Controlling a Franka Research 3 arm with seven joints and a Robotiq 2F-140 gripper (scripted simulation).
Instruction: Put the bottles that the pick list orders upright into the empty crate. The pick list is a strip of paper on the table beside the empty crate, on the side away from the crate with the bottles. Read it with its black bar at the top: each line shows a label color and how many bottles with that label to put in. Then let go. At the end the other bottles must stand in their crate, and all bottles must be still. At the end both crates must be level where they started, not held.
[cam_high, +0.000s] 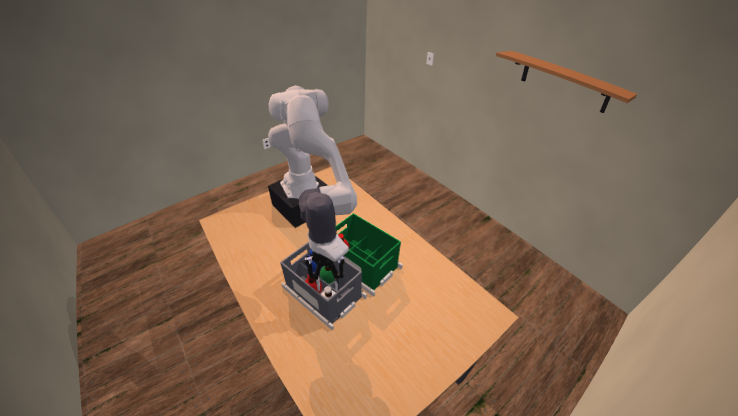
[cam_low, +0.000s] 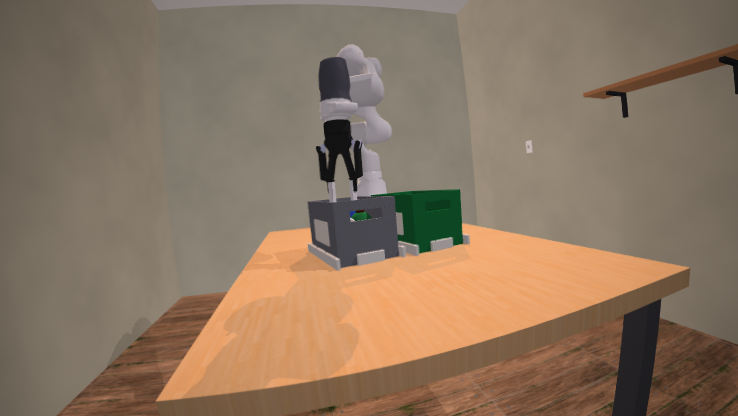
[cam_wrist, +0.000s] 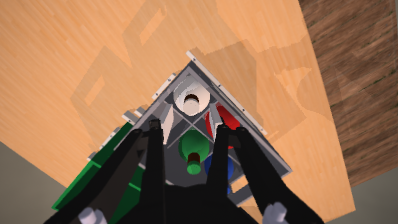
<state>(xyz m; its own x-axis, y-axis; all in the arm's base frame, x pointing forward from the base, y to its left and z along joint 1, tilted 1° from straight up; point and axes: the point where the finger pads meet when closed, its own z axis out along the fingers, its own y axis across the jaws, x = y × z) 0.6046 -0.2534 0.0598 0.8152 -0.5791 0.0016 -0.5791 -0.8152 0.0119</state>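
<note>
The white-labelled bottle lies 110 mm below my hand. The rest, counted from my hand: grey crate: 90 mm behind, 30 mm to the left, 110 mm below; then blue-label bottle: 190 mm behind, 50 mm to the left, 110 mm below; then green-label bottle: 100 mm behind, 70 mm to the left, 110 mm below.
</note>
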